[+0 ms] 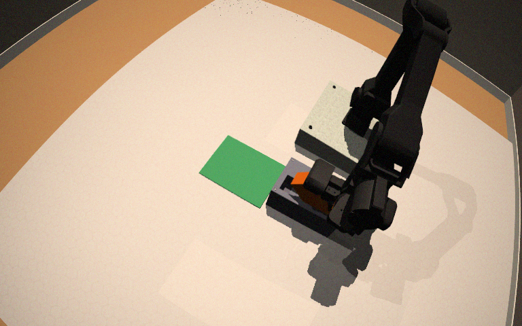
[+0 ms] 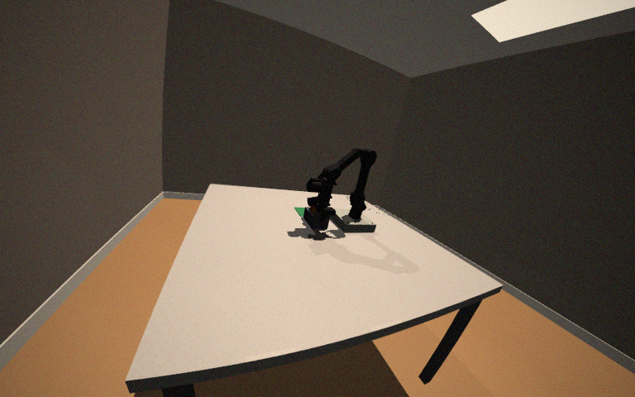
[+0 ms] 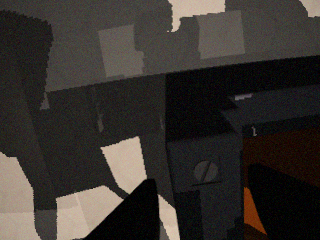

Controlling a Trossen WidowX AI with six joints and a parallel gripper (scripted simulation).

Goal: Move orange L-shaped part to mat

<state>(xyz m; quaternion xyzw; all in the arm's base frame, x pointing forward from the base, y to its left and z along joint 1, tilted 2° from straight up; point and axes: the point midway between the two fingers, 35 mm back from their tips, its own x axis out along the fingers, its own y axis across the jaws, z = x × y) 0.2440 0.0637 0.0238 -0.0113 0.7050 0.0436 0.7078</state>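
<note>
The orange L-shaped part lies 1 cm behind my gripper tip, 5 cm to the right of it and 1 cm above it. Round my gripper tip: green mat 1 cm ahead, 22 cm to the right, 6 cm below.
</note>
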